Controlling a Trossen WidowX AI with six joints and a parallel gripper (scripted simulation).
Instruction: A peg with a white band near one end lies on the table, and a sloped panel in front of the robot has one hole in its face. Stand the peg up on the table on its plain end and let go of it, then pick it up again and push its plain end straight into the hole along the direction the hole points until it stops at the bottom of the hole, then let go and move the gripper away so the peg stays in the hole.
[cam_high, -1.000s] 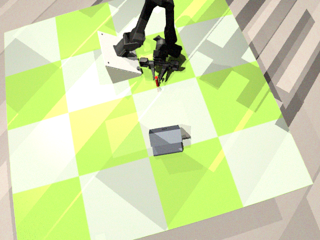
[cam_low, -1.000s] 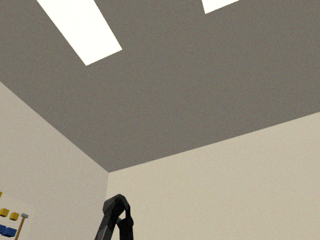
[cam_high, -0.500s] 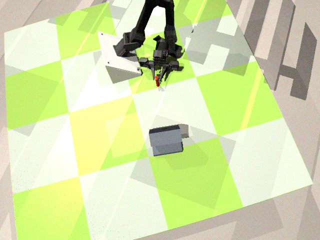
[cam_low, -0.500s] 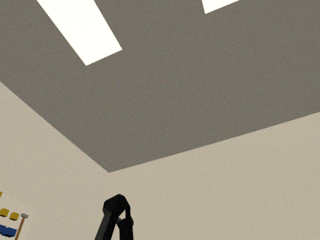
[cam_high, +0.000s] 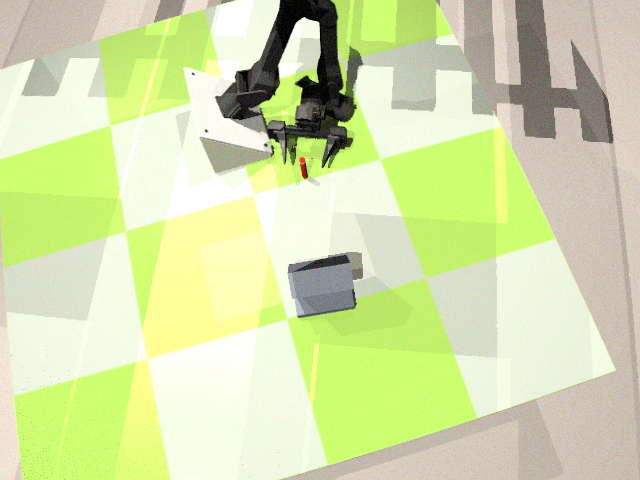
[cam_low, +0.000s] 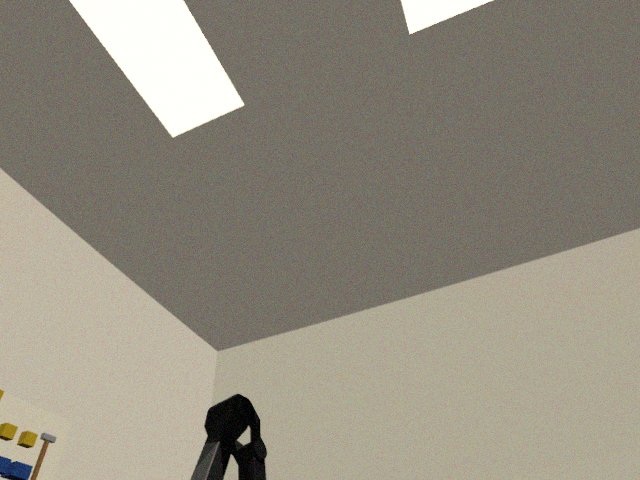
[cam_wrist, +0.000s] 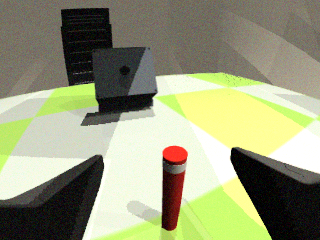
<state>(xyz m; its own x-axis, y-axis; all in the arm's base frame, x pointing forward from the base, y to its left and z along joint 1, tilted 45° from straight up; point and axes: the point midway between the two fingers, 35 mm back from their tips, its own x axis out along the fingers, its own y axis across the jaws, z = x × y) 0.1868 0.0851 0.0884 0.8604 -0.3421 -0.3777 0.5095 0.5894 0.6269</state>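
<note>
The red peg lies 10 mm behind my gripper tip and 10 mm below it. The rest, counted from my gripper tip: grey sloped panel (270 mm ahead, 70 mm to the right, 10 mm above).
</note>
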